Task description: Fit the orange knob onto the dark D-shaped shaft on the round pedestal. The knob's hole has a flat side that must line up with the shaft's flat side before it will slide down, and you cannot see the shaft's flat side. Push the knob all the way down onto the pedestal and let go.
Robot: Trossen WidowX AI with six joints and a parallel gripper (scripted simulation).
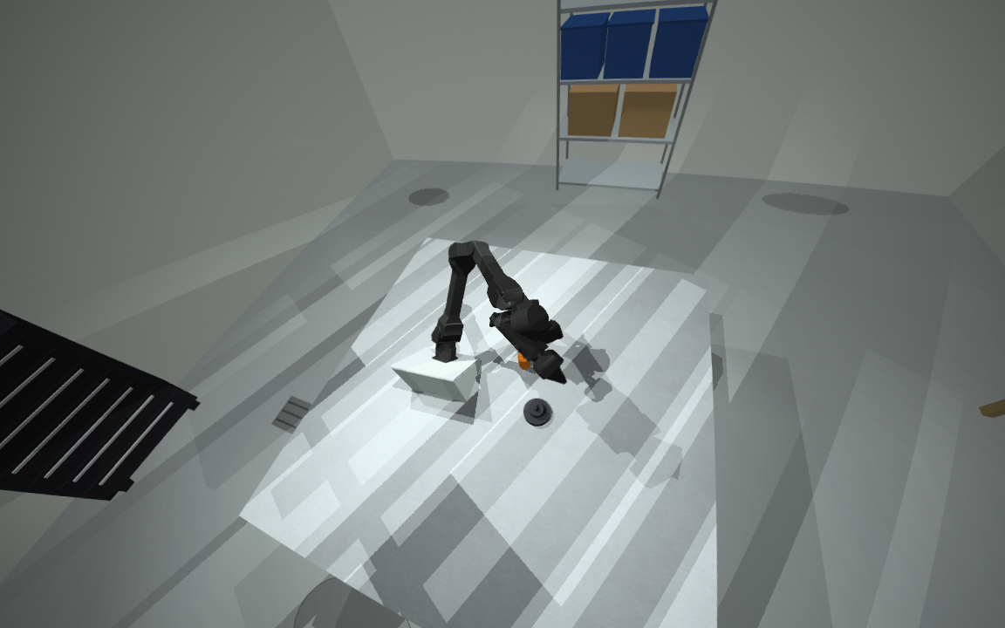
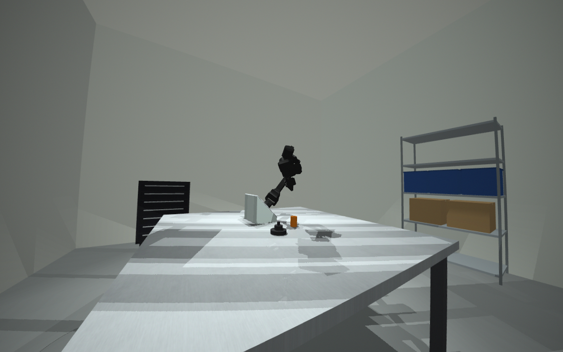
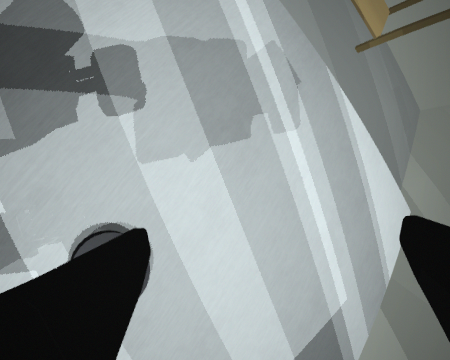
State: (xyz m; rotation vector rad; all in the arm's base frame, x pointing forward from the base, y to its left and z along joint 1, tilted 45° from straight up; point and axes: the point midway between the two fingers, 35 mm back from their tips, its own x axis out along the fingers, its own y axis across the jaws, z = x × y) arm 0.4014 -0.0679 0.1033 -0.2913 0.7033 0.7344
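Right now the orange knob is 16 cm behind my gripper tip, 10 cm to the left of it and 22 cm below it. Also, from my gripper tip: dark round pedestal: 5 cm behind, 4 cm to the right, 22 cm below.
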